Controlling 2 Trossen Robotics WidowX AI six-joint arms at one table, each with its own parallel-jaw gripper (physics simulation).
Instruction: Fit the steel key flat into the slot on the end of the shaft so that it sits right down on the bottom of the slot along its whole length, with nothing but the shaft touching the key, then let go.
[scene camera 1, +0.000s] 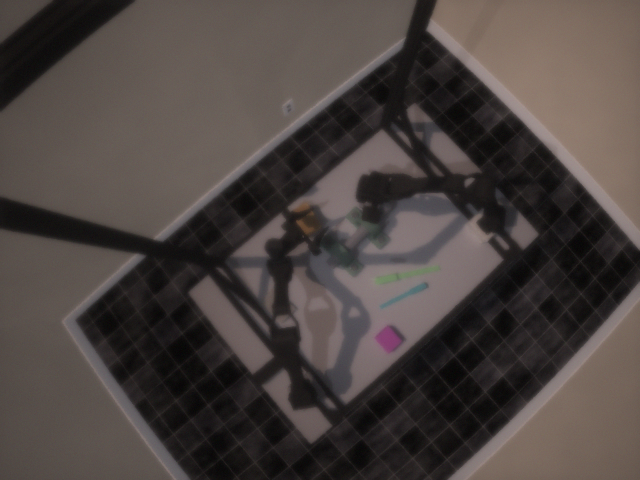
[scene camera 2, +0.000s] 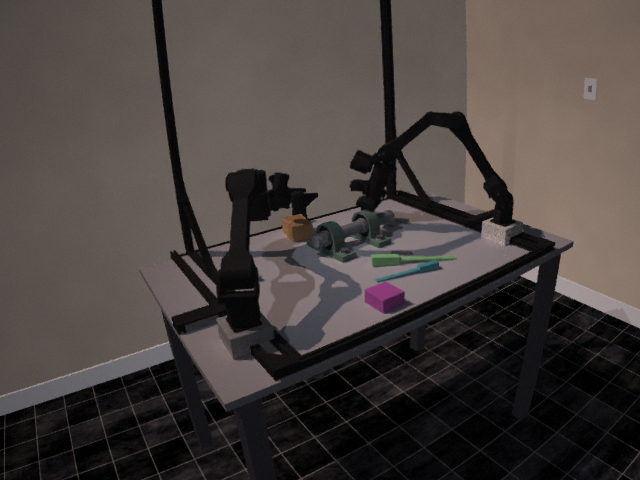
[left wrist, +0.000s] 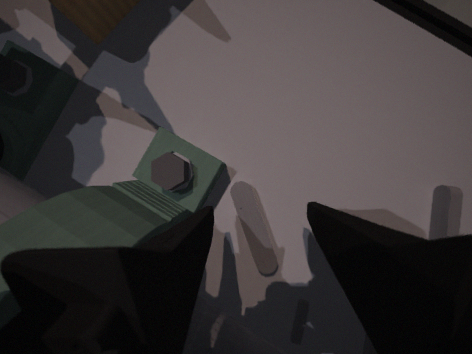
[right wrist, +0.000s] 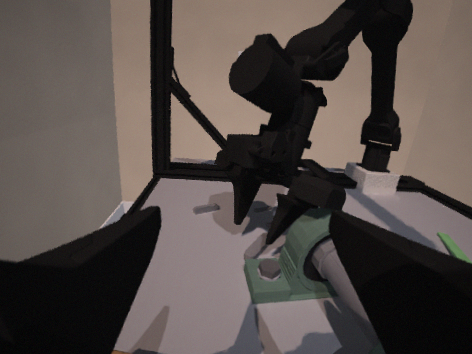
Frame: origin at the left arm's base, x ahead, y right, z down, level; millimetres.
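Seen in the pictures: left gripper, fingertip midpoint: (left wrist: 259, 211) (right wrist: 251, 233); right gripper, fingertip midpoint: (scene camera 1: 321, 217) (scene camera 2: 311, 192) (right wrist: 246, 217); left arm's base at its link origin: (scene camera 1: 487, 223) (scene camera 2: 502, 221) (right wrist: 372, 168); right arm's base at its link origin: (scene camera 1: 305, 392) (scene camera 2: 243, 322).
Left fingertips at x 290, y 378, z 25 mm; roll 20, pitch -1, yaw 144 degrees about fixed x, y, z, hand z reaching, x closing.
Pixels of each thing's top centre, then the offset from my left fingertips to it.
- grey shaft at its top centre: (right wrist: 355, 257) (scene camera 2: 354, 220) (scene camera 1: 360, 233) dx +103, dy -84, dz -44 mm
- orange block at its top centre: (scene camera 2: 296, 220) (scene camera 1: 305, 218) dx +215, dy +97, dz -24 mm
- green tool at its top centre: (scene camera 2: 414, 252) (scene camera 1: 409, 274) dx +63, dy -318, dz +0 mm
- teal tool at its top centre: (scene camera 2: 407, 267) (scene camera 1: 403, 296) dx +134, dy -365, dz +7 mm
- magenta block at its top centre: (scene camera 2: 384, 290) (scene camera 1: 388, 340) dx +285, dy -444, dz -7 mm
A grey round-ended bar, a steel key by its look (left wrist: 254, 230) (right wrist: 256, 246), lies on the table beside a green bearing foot. My left gripper (left wrist: 259, 211) (right wrist: 251, 233) is open above it, the key showing between its fingertips in the left wrist view. Similar bars lie nearby: a grey one (left wrist: 445, 212) (right wrist: 206, 208) and a small dark one (left wrist: 300, 321); I cannot tell which fits. The grey shaft (scene camera 1: 356, 237) (scene camera 2: 354, 228) (right wrist: 332, 265) runs through two green bearing blocks (scene camera 2: 366, 223); its slot does not show clearly. My right gripper (scene camera 2: 310, 206) is open and empty near the shaft's left end.
An orange block (scene camera 1: 306, 221) (scene camera 2: 297, 227) is by the right gripper. A green tool (scene camera 1: 407, 274) (scene camera 2: 413, 259), a teal tool (scene camera 1: 404, 295) (scene camera 2: 408, 271) and a magenta block (scene camera 1: 388, 338) (scene camera 2: 384, 297) lie nearer the front edge. Dark frame posts (scene camera 2: 173, 129) (scene camera 2: 387, 103) stand behind.
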